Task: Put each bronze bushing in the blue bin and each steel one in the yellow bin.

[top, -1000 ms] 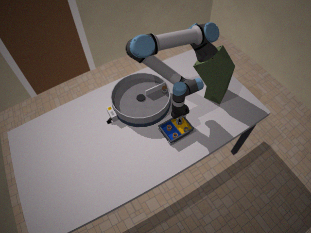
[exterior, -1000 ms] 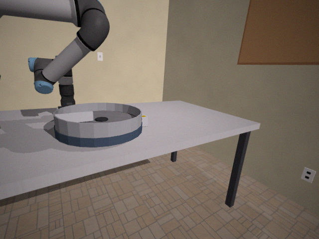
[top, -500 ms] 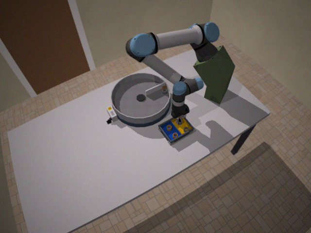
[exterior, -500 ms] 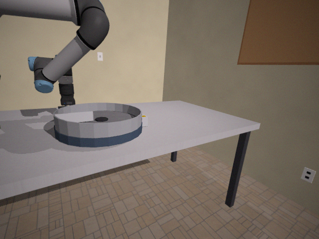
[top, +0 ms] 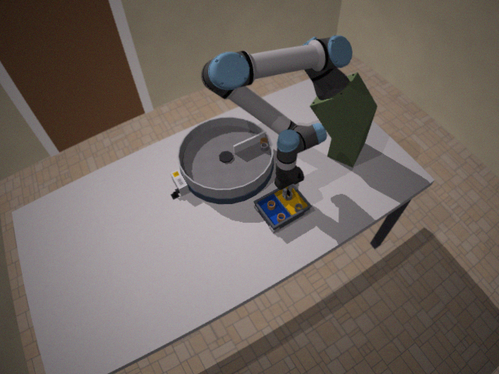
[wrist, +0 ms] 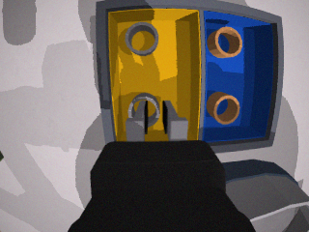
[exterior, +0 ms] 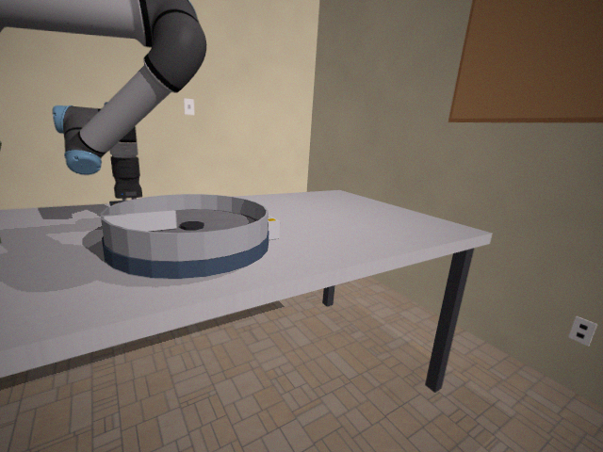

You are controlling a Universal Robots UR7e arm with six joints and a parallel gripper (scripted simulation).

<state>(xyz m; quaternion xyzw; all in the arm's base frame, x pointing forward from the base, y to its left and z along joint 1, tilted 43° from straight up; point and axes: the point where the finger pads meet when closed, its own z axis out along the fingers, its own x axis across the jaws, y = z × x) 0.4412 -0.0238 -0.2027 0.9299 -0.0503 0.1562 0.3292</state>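
The blue bin is 5 cm ahead of my hand, 3 cm to the left of it and 2 cm below it. Round my hand: grey turntable: 6 cm ahead, 32 cm to the right, 1 cm above.
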